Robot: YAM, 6 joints.
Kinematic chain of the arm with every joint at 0, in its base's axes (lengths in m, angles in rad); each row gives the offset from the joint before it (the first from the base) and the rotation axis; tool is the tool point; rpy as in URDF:
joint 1: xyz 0 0 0.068 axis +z
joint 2: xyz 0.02 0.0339 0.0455 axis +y
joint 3: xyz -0.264 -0.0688 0 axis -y
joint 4: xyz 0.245 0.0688 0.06 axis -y
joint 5: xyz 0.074 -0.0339 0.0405 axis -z
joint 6: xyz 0.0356 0 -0.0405 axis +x
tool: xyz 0 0 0 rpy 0 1.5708 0
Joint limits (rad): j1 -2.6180..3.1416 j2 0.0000..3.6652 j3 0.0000..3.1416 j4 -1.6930..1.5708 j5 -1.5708..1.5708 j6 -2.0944..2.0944
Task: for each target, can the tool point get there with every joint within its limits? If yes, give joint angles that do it. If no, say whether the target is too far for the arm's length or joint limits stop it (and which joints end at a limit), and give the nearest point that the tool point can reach.
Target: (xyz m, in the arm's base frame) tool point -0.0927 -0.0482 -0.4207
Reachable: no: joint limits stop it (at a limit: joint 1, joint 2) | nearest point -0.1104 -0.0618 -0.3591 | short by 0.066 m
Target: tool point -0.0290 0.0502 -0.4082
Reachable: no: joint limits stop it (at a limit: joint 2) | nearest point -0.0448 0.0776 -0.3435 | short by 0.072 m
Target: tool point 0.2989 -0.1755 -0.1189
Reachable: yes | joints -0.5595 2.8085 0.9647 1.1803 -0.2821 -0.8126
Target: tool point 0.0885 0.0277 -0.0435
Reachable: yes | joints -0.0780 2.6020 0.3410 0.0316 -1.3205 0.8533
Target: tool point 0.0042 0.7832 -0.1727
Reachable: no: too far | nearest point 0.0032 0.6060 -0.1062 | short by 0.189 m
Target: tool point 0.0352 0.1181 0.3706
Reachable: yes | joints 1.5325 0.5820 0.7846 -0.1599 1.0394 0.5436
